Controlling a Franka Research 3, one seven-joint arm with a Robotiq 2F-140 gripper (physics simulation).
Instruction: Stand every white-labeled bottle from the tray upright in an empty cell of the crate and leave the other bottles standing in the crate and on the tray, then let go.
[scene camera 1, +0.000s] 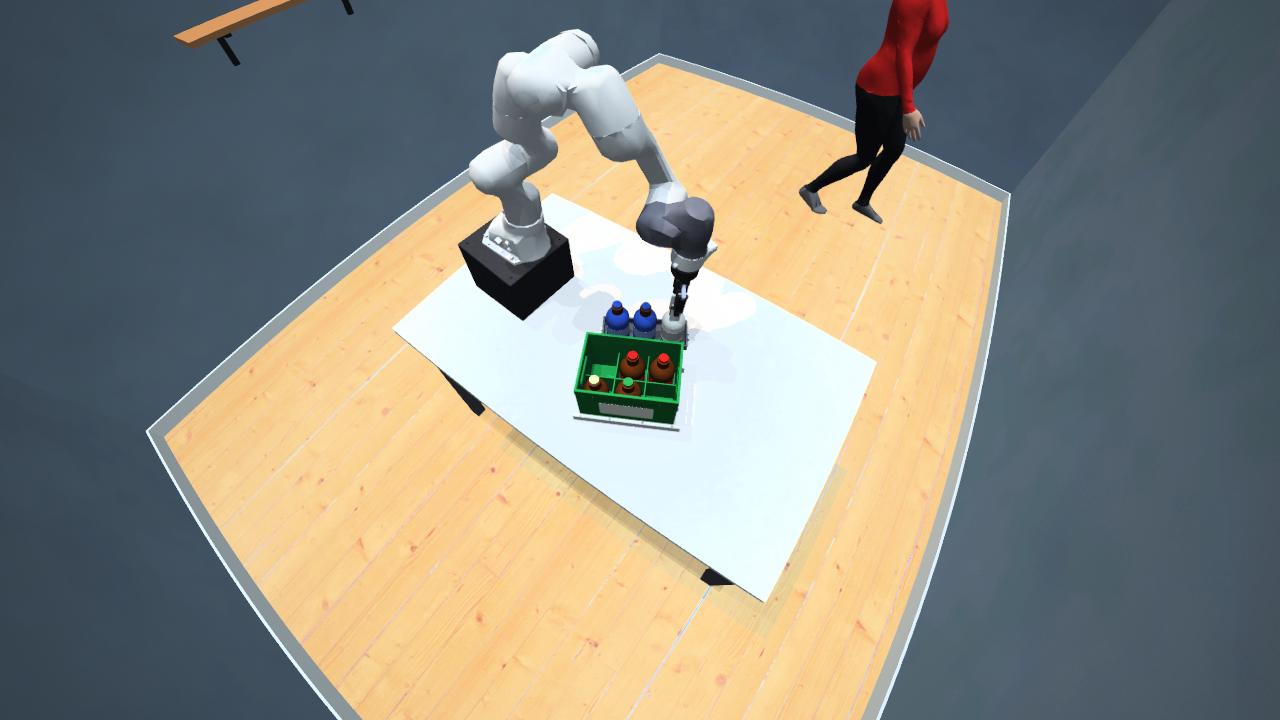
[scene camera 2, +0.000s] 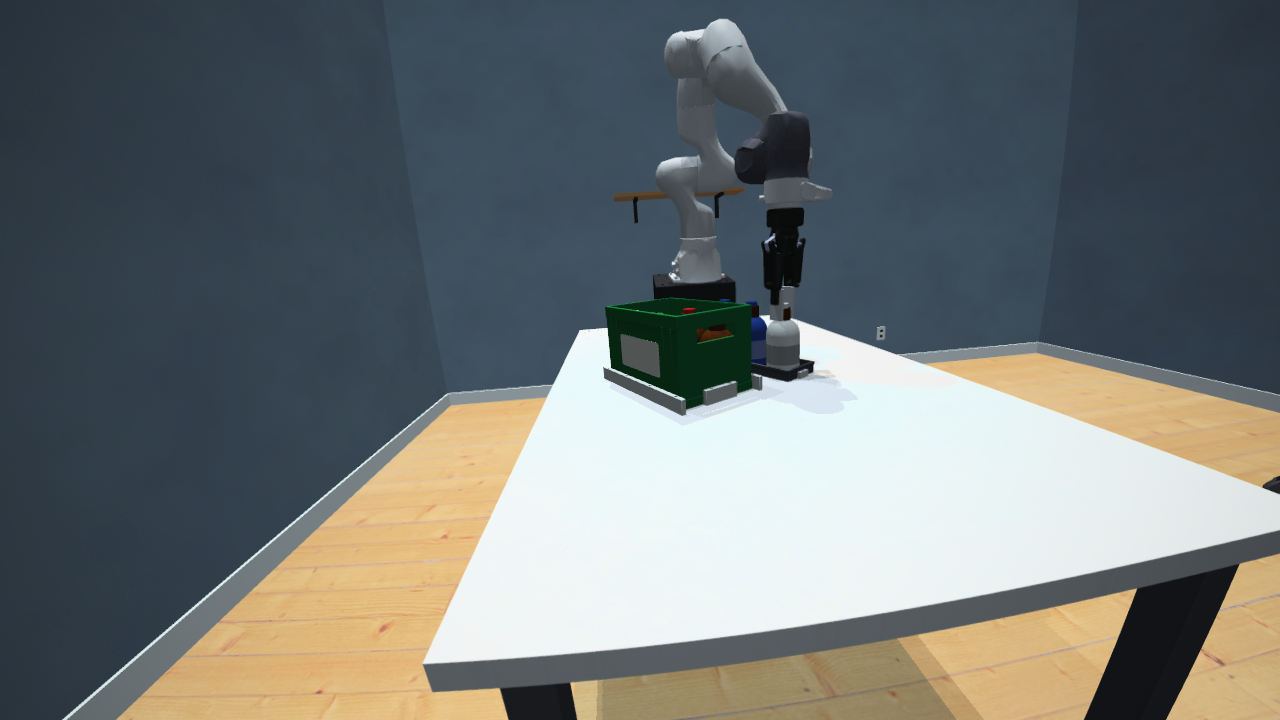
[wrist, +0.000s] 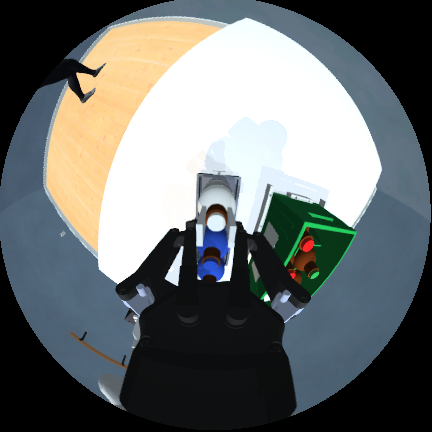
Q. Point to a blue bottle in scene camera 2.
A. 758, 326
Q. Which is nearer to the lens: the blue bottle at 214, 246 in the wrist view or the white-labeled bottle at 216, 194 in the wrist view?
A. The white-labeled bottle.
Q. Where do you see the gripper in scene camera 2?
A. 781, 319
